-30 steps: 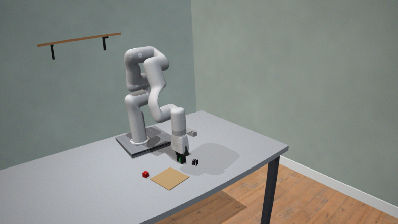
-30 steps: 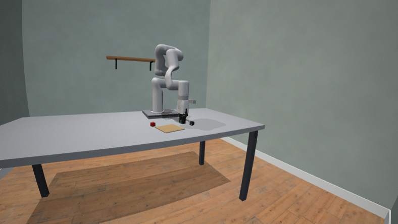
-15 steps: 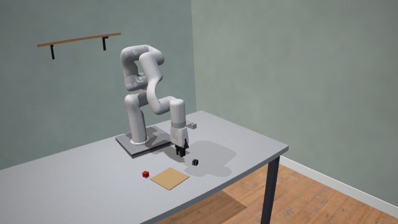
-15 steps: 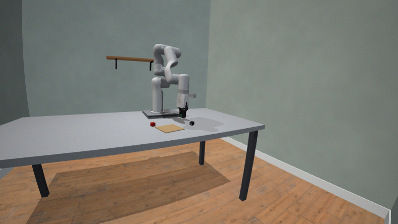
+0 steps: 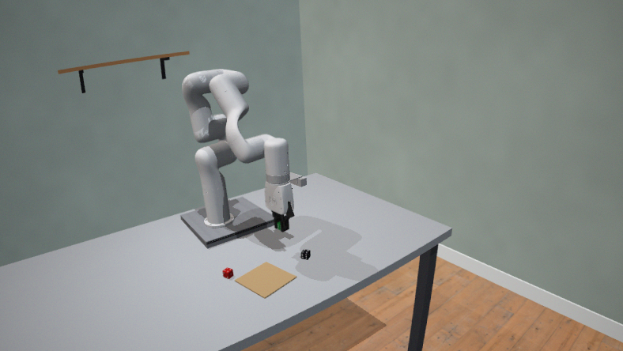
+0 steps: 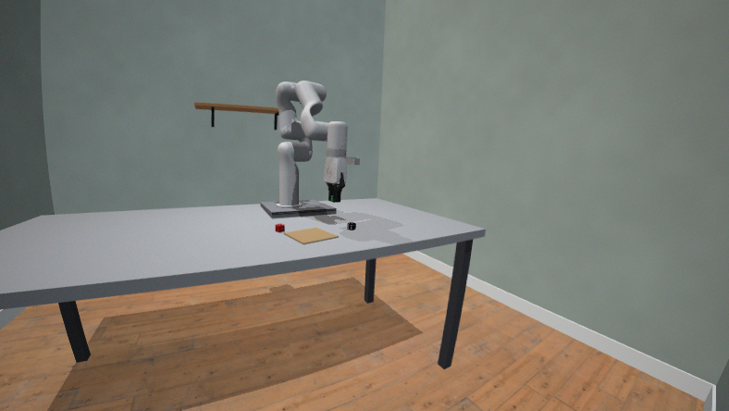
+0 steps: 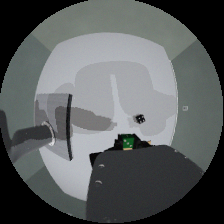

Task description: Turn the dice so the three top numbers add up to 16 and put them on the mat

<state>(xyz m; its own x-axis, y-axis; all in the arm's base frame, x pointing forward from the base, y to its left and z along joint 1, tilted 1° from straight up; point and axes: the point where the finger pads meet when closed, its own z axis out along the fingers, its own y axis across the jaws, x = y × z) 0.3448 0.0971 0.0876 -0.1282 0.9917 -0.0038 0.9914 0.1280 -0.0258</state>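
Right now my hand is 220 mm to the left of the red die, 110 mm above it and 10 mm short of it. Round my hand: black die: 110 mm below, 70 mm ahead, 50 mm to the left; then tan mat: 130 mm to the right, 120 mm below, 90 mm ahead; then green die: 10 mm below.
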